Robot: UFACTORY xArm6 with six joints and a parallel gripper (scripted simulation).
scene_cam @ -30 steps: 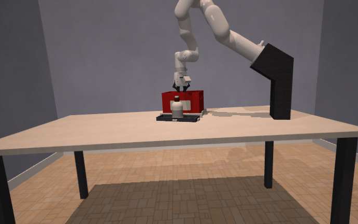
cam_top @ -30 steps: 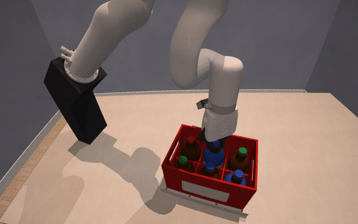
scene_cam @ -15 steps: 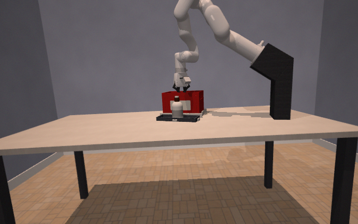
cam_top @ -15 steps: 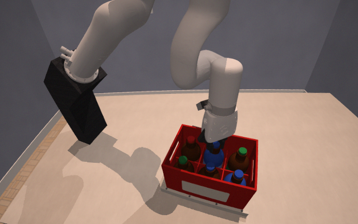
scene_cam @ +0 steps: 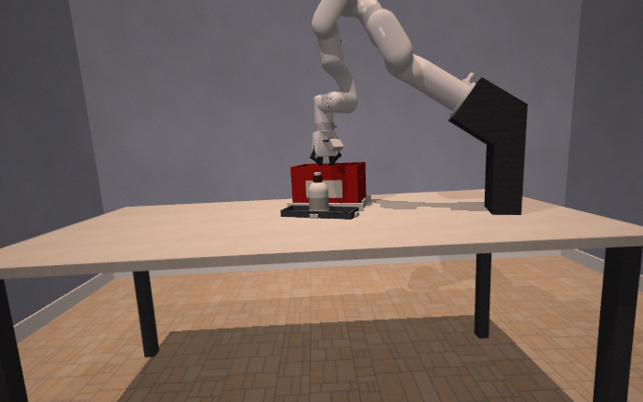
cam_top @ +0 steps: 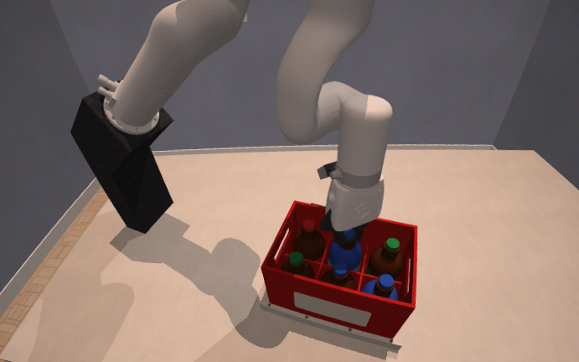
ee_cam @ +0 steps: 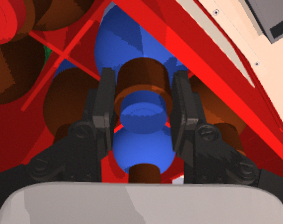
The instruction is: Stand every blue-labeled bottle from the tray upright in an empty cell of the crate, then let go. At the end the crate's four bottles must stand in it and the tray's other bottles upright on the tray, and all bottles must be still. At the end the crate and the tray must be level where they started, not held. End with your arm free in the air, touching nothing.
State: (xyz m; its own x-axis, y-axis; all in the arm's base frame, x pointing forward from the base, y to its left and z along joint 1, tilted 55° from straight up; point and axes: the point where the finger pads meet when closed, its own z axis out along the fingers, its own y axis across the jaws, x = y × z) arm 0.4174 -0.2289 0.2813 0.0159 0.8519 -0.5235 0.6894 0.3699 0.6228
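Right now the crate is 3 cm behind my hand, 3 cm to the right of it and 8 cm below it. Also, from my hand: dark tray: 9 cm ahead, 11 cm to the left, 15 cm below; then white-labeled bottle: 9 cm ahead, 11 cm to the left, 8 cm below.
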